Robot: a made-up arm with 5 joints. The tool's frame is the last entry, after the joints. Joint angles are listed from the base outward. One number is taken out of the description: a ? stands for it. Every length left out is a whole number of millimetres.
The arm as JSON. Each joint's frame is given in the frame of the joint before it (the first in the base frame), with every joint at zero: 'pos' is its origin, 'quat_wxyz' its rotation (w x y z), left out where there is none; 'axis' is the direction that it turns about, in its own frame. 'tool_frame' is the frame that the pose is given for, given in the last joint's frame.
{
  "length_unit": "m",
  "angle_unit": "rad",
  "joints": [
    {
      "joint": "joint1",
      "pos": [
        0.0,
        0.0,
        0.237
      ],
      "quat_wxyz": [
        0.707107,
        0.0,
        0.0,
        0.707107
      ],
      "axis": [
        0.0,
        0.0,
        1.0
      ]
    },
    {
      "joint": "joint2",
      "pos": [
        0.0,
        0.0,
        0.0
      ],
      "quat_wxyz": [
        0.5,
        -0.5,
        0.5,
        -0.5
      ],
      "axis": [
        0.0,
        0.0,
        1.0
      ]
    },
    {
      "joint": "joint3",
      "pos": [
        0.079,
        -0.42,
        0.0
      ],
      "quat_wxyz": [
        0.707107,
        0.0,
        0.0,
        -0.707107
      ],
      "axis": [
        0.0,
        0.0,
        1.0
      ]
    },
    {
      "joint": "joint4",
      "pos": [
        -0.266,
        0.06,
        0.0
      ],
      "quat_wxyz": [
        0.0,
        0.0,
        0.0,
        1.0
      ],
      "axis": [
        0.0,
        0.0,
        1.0
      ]
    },
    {
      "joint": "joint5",
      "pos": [
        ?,
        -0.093,
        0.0
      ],
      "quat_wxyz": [
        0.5,
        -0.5,
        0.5,
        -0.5
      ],
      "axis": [
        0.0,
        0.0,
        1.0
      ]
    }
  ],
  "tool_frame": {
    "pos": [
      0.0,
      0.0,
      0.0
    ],
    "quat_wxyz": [
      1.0,
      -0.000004,
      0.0,
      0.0
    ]
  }
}
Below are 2 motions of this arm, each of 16 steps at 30 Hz.
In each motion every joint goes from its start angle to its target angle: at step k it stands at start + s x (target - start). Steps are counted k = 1, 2, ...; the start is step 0. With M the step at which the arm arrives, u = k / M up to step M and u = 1 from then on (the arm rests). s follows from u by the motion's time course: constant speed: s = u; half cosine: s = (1 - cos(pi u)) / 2; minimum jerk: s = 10 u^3 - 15 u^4 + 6 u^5.
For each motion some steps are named. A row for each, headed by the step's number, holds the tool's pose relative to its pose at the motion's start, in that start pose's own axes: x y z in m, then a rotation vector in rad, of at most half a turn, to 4 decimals.
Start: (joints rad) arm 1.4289 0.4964 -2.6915 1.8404 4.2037
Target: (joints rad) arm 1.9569 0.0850 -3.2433 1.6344 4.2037
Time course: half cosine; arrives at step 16
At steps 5, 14, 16:
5: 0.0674 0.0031 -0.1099 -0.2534 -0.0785 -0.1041
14: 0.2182 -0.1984 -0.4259 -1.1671 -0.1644 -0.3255
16: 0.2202 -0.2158 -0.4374 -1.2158 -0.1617 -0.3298

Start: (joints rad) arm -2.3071 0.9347 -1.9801 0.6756 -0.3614
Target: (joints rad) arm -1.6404 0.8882 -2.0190 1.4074 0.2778
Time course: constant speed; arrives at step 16
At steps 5, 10, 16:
5: 0.0206 -0.1594 -0.0016 0.1054 -0.1798 -0.0022
10: 0.0065 -0.3144 -0.0196 0.1323 -0.3789 -0.0195
16: -0.0514 -0.4815 -0.0607 0.0564 -0.6079 -0.0585

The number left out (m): 0.119
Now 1 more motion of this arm.
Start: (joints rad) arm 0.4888 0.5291 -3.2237 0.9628 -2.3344
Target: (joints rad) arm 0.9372 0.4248 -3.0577 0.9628 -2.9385
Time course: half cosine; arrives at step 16
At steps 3, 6, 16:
3: 0.0109 0.0128 -0.0009 -0.0228 0.0300 -0.0449
6: 0.0392 0.0469 -0.0066 -0.0911 0.1041 -0.1653
16: 0.1177 0.1475 -0.0515 -0.3642 0.2715 -0.5356

